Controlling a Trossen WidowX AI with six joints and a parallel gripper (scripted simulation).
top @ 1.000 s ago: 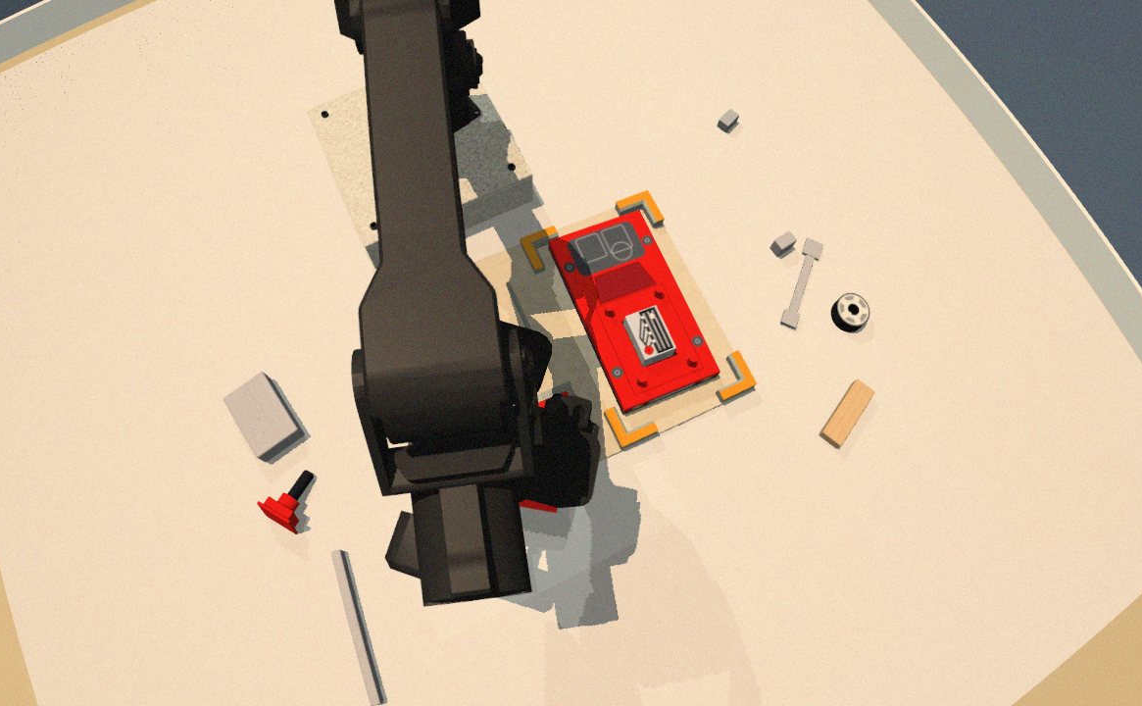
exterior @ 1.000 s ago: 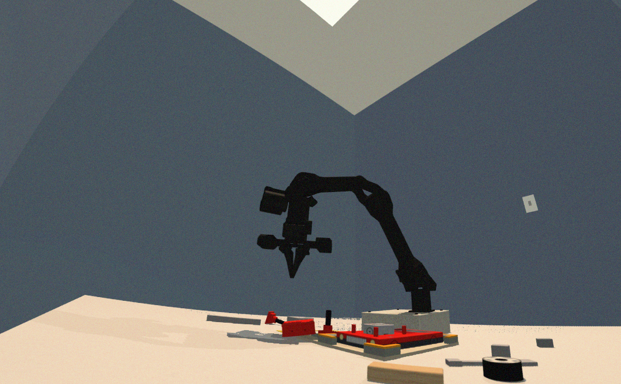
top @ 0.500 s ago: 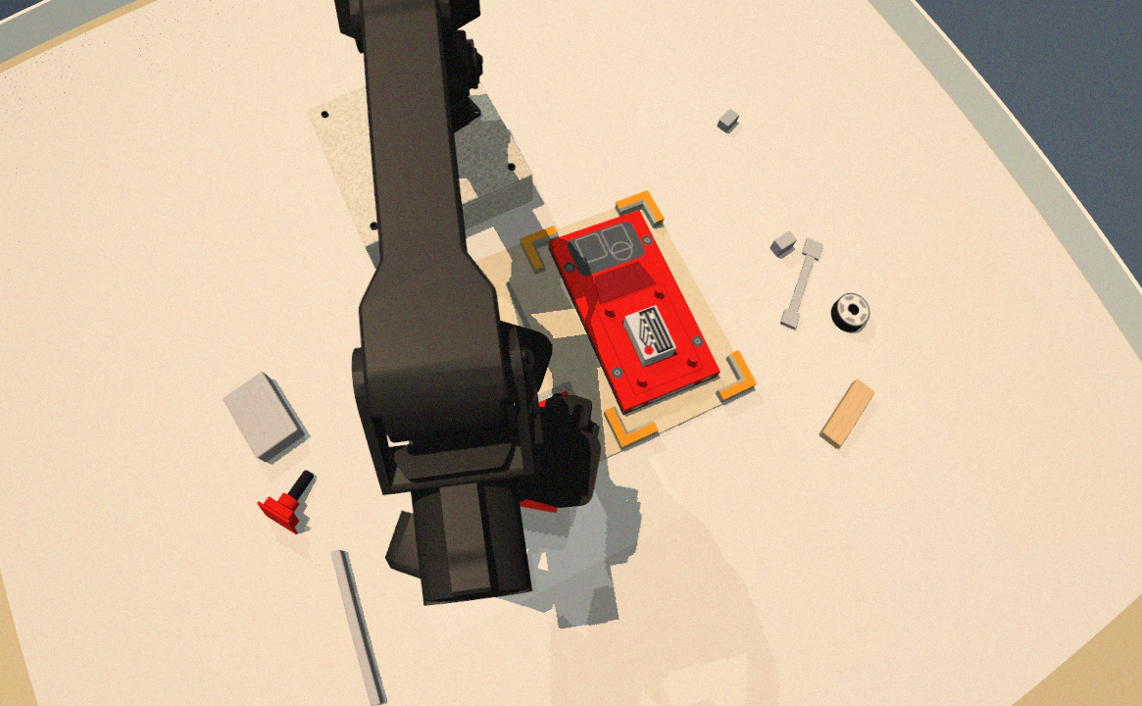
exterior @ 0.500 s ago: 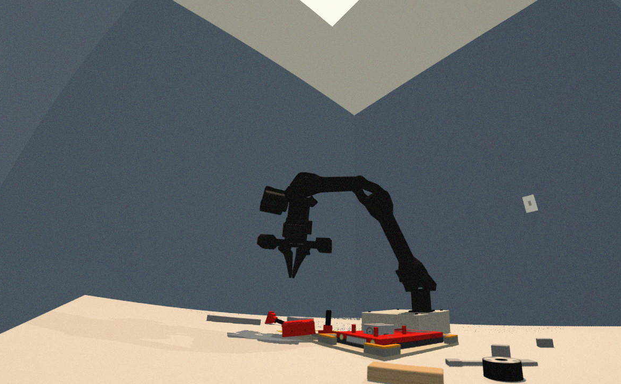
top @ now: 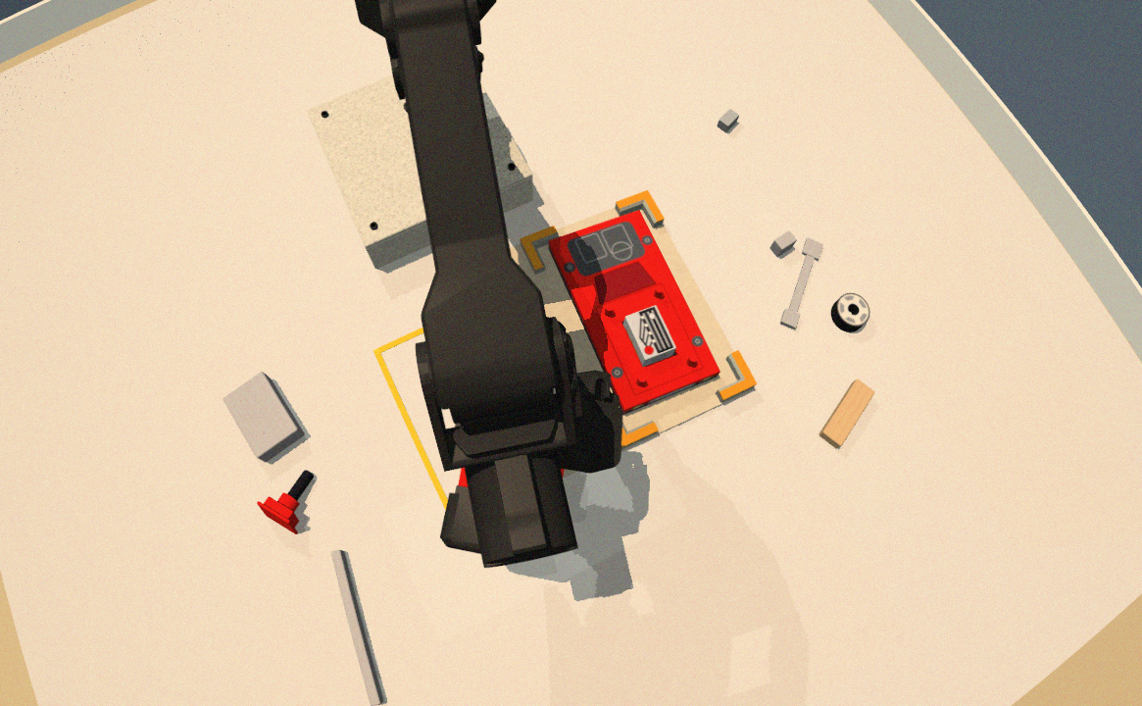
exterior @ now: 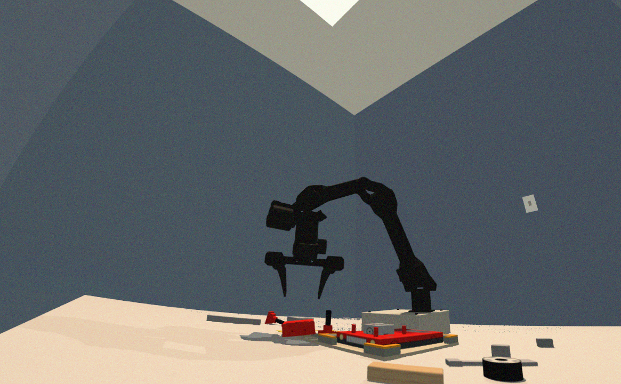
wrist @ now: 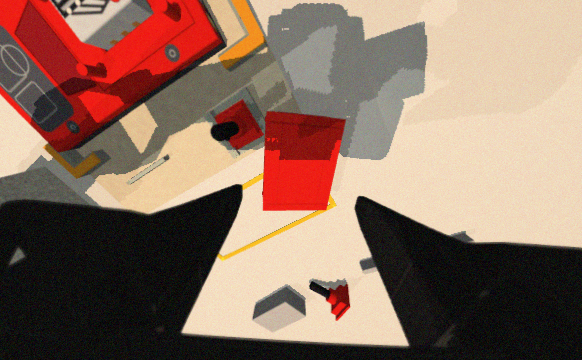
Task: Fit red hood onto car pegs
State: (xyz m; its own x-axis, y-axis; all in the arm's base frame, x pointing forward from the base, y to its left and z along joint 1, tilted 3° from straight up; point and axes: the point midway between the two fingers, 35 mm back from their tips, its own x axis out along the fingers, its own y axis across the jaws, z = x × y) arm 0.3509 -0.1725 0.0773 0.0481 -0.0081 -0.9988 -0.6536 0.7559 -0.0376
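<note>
The red hood lies 60 mm below my gripper tip. Also, from my gripper tip: grey engine block 190 mm to the left, 60 mm below, 20 mm behind; then red-based black knob 60 mm to the left, 50 mm below, 20 mm behind; then grey bar 210 mm to the right, 80 mm below, 30 mm ahead.
</note>
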